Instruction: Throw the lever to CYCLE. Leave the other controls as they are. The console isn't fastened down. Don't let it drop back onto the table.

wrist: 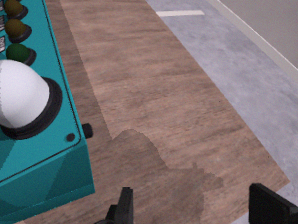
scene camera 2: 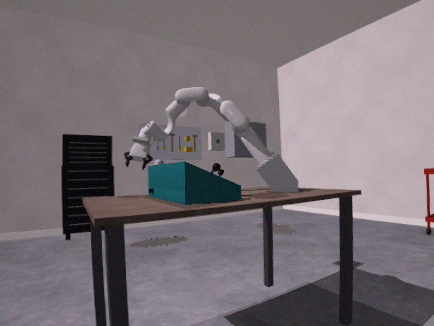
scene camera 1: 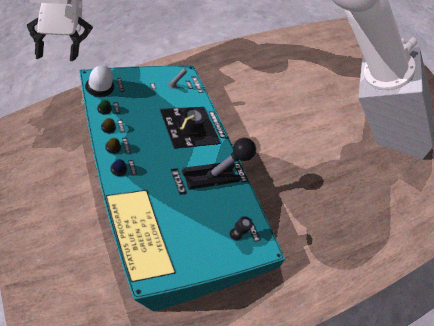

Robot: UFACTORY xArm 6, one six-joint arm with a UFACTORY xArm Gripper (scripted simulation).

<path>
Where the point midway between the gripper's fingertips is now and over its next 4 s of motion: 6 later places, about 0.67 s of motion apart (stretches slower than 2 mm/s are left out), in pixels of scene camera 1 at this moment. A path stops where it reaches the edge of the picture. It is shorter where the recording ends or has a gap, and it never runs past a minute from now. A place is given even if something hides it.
The gripper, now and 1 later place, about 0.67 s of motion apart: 55, 59; 57, 42
</path>
